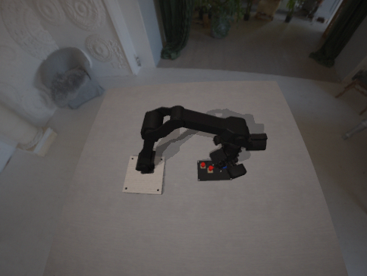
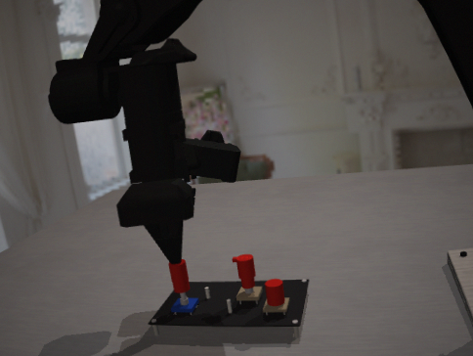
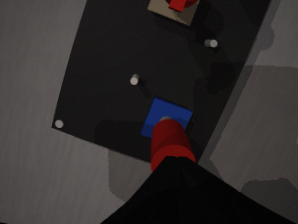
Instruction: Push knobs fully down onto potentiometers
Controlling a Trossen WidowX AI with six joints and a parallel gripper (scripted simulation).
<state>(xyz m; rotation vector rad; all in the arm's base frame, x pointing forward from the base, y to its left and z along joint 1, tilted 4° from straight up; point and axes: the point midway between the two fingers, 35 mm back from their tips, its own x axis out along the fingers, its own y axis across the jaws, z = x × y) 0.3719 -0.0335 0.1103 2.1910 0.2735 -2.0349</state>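
The blue potentiometer lies 3 cm below my gripper tip. Round my gripper tip: tan potentiometer 7 cm behind, 3 cm below, 2 cm to the right.
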